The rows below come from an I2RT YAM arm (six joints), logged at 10 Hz.
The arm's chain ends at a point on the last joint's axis. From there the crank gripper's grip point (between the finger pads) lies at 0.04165 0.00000 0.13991 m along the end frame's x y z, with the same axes.
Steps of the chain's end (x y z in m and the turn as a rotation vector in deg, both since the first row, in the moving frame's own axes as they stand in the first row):
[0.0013, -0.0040, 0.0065, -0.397, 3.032, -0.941]
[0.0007, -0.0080, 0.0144, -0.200, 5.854, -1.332]
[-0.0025, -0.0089, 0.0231, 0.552, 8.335, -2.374]
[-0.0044, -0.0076, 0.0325, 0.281, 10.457, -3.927]
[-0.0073, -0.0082, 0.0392, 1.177, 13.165, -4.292]
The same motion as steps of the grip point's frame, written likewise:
[0.0086, -0.0038, 0.0041, -0.397, 3.032, -0.941]
[0.0147, -0.0087, 0.0094, -0.200, 5.854, -1.332]
[0.0173, -0.0124, 0.0156, 0.552, 8.335, -2.374]
[0.0202, -0.0120, 0.0226, 0.281, 10.457, -3.927]
[0.0232, -0.0152, 0.0260, 1.177, 13.165, -4.292]

